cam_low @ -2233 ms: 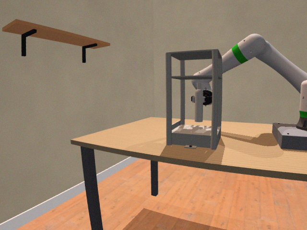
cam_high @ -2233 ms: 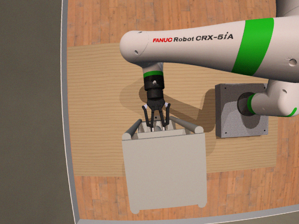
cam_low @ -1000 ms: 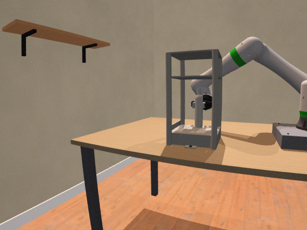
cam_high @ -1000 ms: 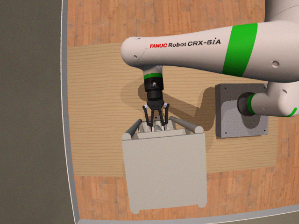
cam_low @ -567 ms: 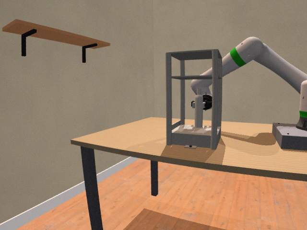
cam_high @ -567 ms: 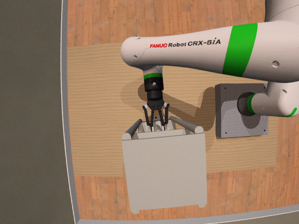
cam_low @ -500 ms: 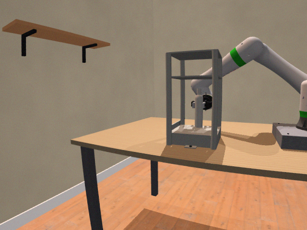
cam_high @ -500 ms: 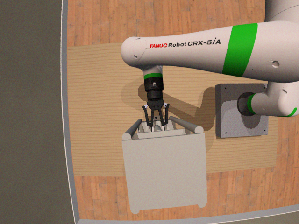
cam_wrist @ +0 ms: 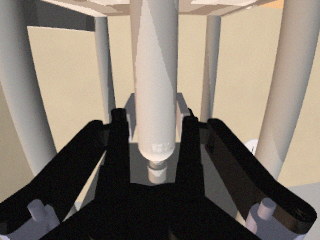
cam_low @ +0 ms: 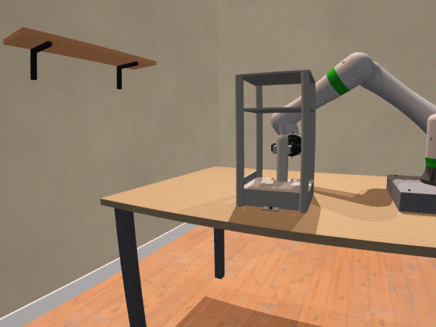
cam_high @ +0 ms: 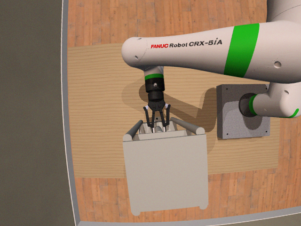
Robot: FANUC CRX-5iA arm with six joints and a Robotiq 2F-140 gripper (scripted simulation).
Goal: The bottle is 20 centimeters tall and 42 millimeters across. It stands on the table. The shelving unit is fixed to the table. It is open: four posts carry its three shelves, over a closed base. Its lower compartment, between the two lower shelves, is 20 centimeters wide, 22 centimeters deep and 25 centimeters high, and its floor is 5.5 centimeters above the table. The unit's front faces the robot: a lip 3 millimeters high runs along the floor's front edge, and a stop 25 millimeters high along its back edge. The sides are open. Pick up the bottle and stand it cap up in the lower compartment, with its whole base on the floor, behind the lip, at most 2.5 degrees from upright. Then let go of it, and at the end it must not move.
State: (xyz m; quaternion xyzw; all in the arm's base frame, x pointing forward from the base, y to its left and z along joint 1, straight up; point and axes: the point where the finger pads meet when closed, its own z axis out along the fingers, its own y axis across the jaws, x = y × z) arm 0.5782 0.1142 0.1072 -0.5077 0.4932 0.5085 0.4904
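Now: hand 6 cm to the right of the shelving unit and 4 cm below it.
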